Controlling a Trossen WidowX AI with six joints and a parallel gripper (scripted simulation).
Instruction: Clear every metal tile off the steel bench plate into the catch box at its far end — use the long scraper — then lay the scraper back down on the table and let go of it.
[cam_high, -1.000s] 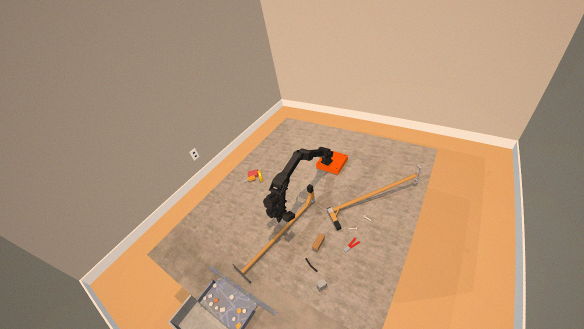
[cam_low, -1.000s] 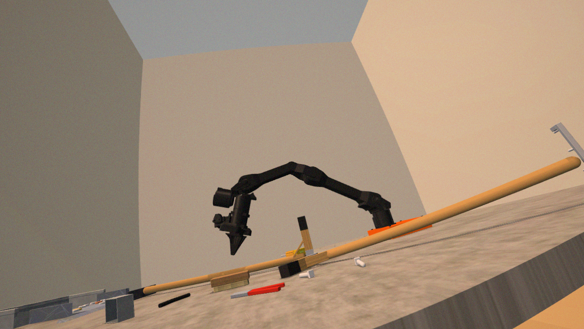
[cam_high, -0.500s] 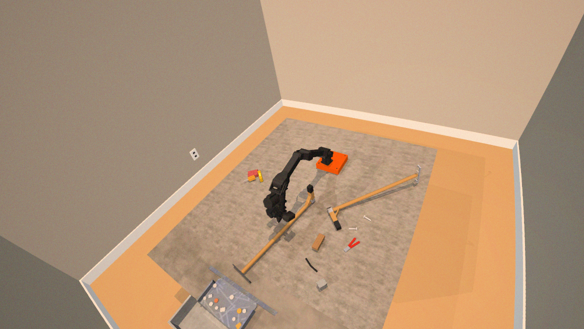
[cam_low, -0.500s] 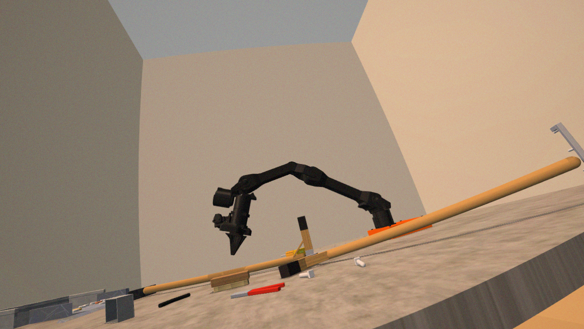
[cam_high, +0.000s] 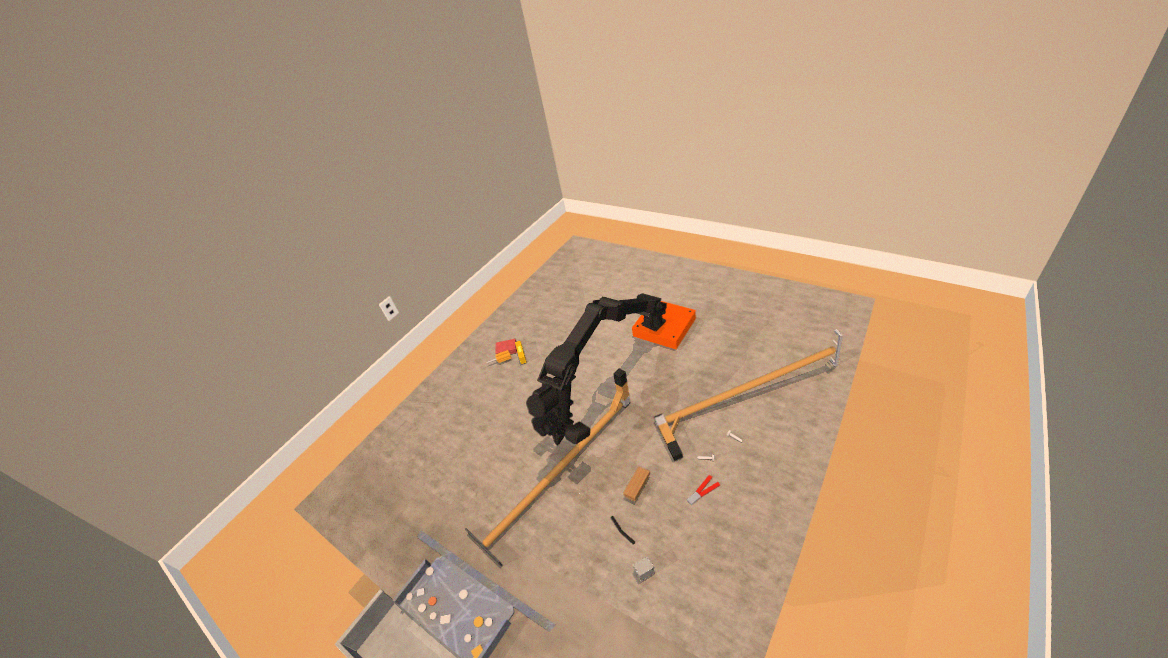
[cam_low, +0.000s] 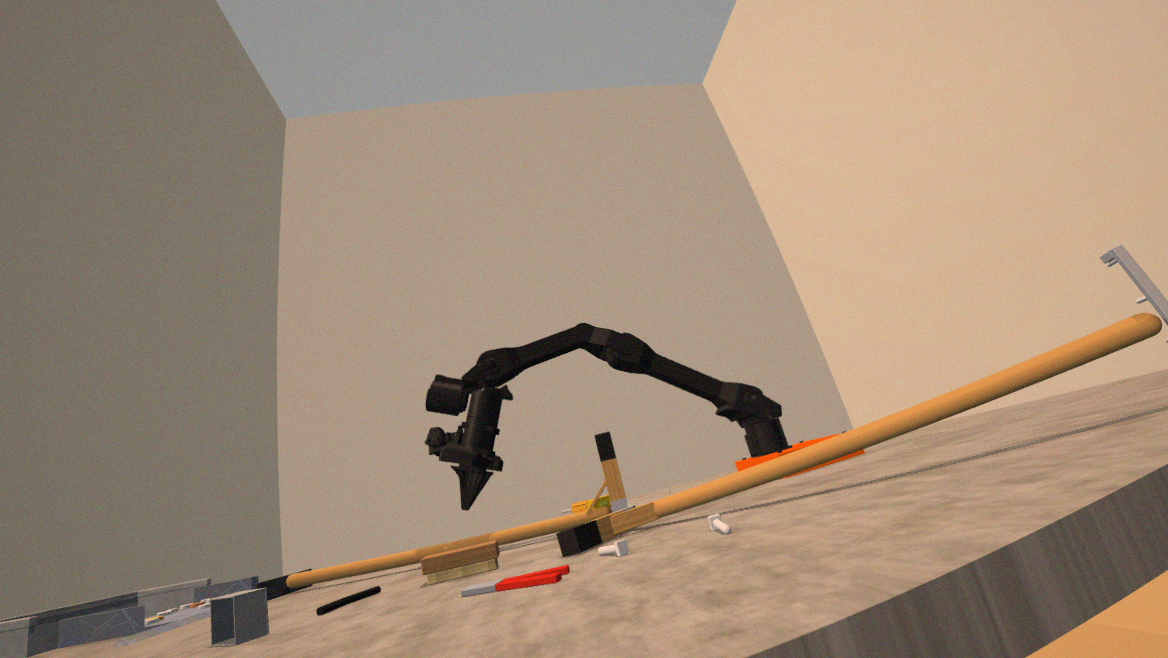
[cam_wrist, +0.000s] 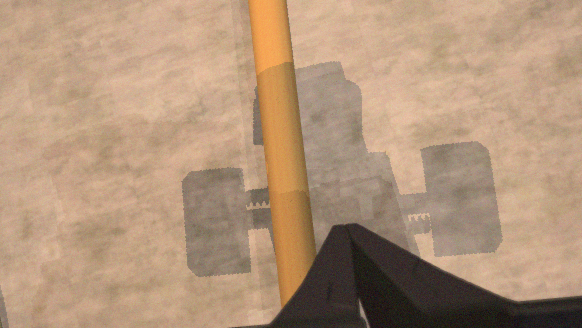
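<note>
Right now the long scraper is 20 mm to the left of my gripper tip, 20 mm ahead of it and 10 mm below it. Also, from my gripper tip: wooden block 230 mm to the left, 60 mm below, 60 mm behind; then grey cube 370 mm to the left, 100 mm ahead, 50 mm below; then black strip 270 mm to the left, 70 mm below, 60 mm ahead.
</note>
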